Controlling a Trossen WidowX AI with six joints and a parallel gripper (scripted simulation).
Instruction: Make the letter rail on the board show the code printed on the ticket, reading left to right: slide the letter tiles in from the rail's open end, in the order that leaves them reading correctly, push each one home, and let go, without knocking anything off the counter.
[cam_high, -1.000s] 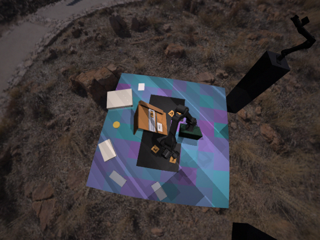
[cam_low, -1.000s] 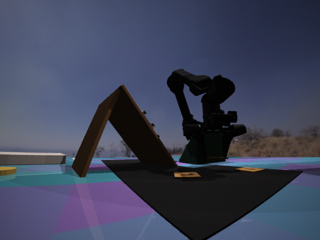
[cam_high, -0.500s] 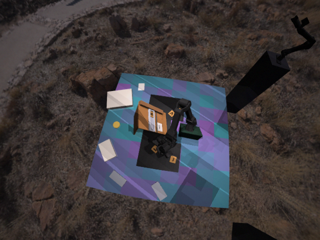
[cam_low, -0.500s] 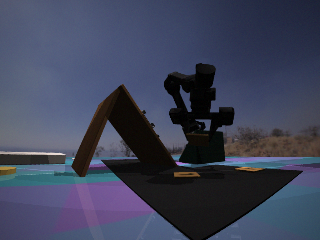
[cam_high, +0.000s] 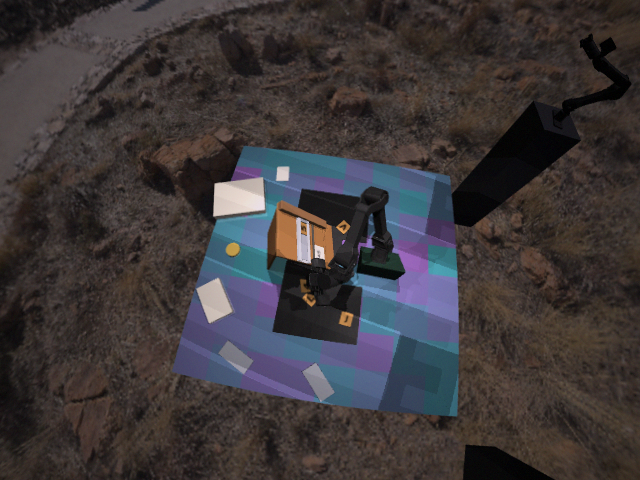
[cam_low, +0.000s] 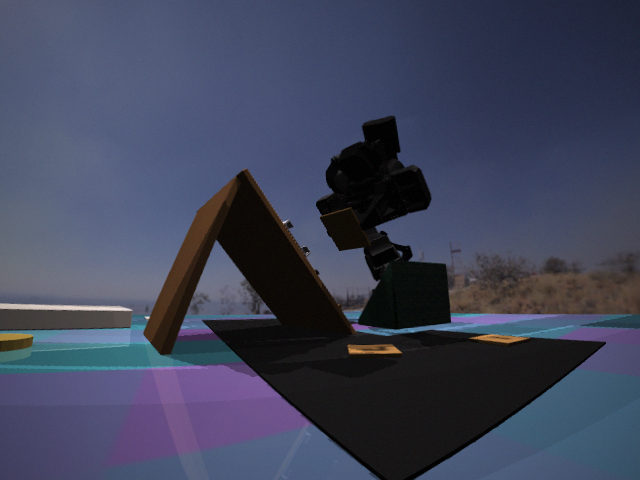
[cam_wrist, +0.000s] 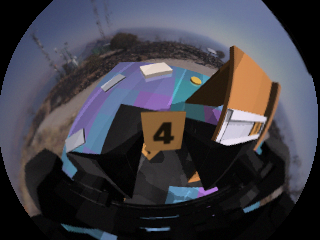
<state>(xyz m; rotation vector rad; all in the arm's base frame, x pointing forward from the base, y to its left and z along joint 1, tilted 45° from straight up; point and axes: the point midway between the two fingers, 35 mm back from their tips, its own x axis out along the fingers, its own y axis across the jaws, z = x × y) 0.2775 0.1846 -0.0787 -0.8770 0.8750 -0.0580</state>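
My gripper tip is 170 mm to the left of the white ticket, 70 mm above it and 20 mm past it. The rest, counted from my gripper tip: letter tile (right at my gripper tip); black mat (190 mm to the right, 160 mm below, 100 mm behind); yellow disc (410 mm ahead, 150 mm below, 140 mm to the right).
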